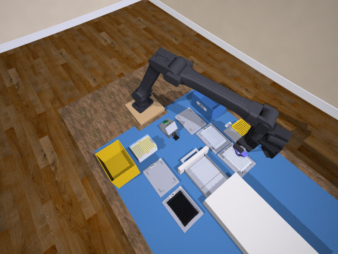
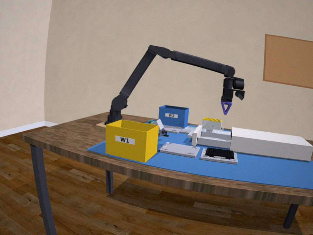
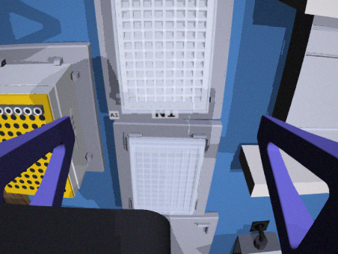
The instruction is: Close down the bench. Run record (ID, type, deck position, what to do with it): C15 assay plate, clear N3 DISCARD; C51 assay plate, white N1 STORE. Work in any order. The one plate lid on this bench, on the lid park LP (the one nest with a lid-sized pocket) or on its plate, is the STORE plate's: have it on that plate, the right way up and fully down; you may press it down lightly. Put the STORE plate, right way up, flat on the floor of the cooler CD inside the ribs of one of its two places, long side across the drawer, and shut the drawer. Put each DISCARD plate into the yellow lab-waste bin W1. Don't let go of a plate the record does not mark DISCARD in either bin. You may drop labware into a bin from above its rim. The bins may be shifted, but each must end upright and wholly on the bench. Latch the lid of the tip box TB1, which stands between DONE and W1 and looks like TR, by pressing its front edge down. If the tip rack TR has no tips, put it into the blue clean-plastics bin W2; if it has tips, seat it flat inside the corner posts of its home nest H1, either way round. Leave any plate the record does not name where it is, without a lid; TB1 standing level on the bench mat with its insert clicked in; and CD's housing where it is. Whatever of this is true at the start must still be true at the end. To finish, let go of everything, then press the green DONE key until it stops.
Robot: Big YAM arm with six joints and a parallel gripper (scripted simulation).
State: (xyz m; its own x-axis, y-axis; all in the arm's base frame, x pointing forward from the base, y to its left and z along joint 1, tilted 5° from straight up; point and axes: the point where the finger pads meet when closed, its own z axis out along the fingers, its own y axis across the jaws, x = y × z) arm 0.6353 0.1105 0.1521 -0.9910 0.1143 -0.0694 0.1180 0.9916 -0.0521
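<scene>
My hand is 12 cm above the clear plate lid. From my hand the other things lie so: tip rack TR: 7 cm behind, 14 cm to the left, 9 cm below; then white plate: 13 cm below; then nest N1: 14 cm below.
</scene>
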